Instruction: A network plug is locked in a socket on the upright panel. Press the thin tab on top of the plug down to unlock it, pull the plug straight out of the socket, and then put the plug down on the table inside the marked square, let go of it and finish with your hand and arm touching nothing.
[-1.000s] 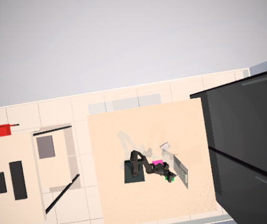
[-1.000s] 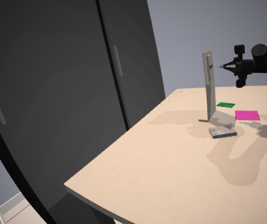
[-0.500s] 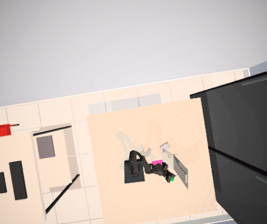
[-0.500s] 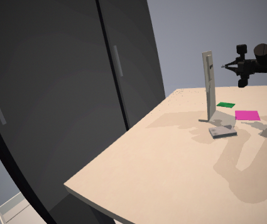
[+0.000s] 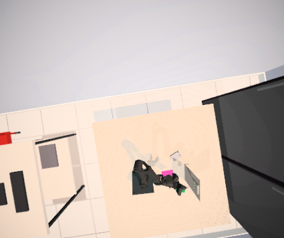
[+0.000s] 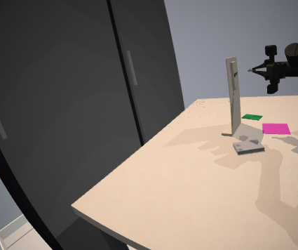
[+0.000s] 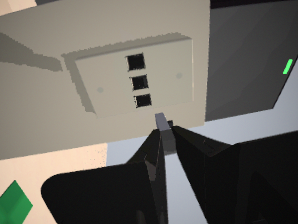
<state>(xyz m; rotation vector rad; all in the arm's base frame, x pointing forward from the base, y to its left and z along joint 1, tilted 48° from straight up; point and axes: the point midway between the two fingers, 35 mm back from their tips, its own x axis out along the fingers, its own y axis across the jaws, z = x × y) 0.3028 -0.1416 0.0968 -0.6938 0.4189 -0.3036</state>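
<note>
My gripper tip is 100 mm past the magenta square, 10 mm to the left of it and 280 mm above it. From my gripper tip the other things lie so: upright grey panel: 90 mm ahead, 10 mm to the right, 120 mm below; then grey network plug: right at my gripper tip.
</note>
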